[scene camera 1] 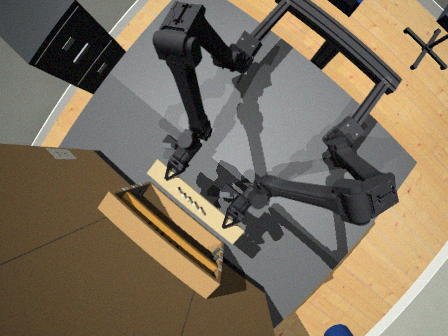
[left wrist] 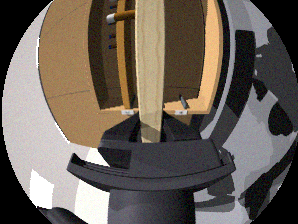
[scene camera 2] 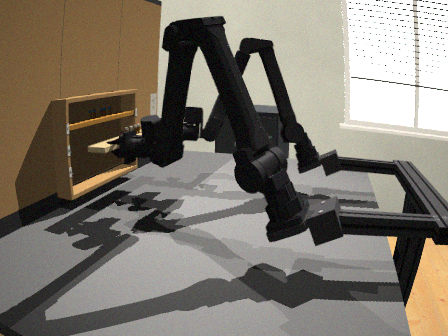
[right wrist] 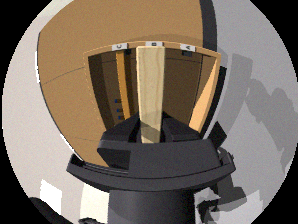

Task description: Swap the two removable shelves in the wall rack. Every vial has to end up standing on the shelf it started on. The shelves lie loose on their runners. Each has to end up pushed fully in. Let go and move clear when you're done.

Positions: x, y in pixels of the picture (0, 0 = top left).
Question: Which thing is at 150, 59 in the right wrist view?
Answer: A pale shelf.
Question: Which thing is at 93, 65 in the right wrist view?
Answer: A wall rack.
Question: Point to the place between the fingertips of the left gripper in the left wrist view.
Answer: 151, 111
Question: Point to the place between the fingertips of the right gripper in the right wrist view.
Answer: At 150, 112
